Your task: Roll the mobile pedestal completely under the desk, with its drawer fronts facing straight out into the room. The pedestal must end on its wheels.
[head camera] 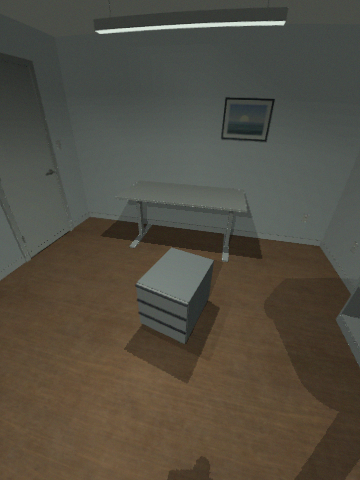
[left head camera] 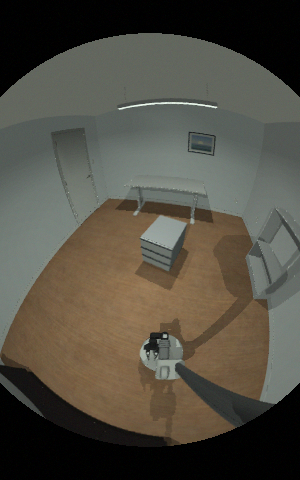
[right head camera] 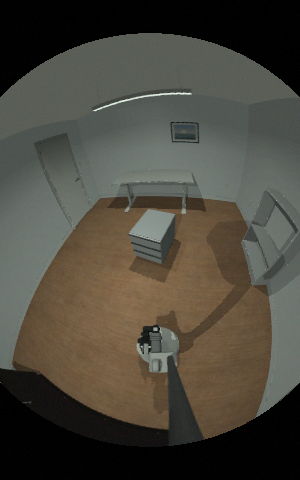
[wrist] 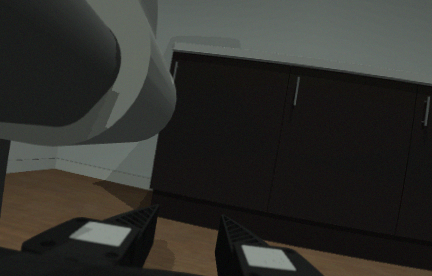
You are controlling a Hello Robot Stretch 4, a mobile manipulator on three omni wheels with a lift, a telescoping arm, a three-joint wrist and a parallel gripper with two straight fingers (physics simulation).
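The grey pedestal (head camera: 175, 275) (left head camera: 164, 232) (right head camera: 152, 225) stands upright on the floor in front of the desk, outside it. Its three drawer fronts face toward the robot and a little left; its wheels cannot be made out. The desk (head camera: 185, 195) (left head camera: 167, 185) (right head camera: 155, 177) stands against the far wall on two legs with feet, open between them. My gripper (wrist: 187, 228) is open with empty space between the fingers, and points away from the pedestal, toward dark cabinets. In both side head views it is folded over the base, well apart from the pedestal.
A dark cabinet (wrist: 340, 145) with a pale top stands along a wall in the wrist view. A grey shelf unit (left head camera: 253, 272) (right head camera: 248, 260) stands at the right wall. A door (head camera: 30, 150) (left head camera: 75, 175) (right head camera: 60, 180) is at the left. A picture (head camera: 248, 119) hangs above the desk.
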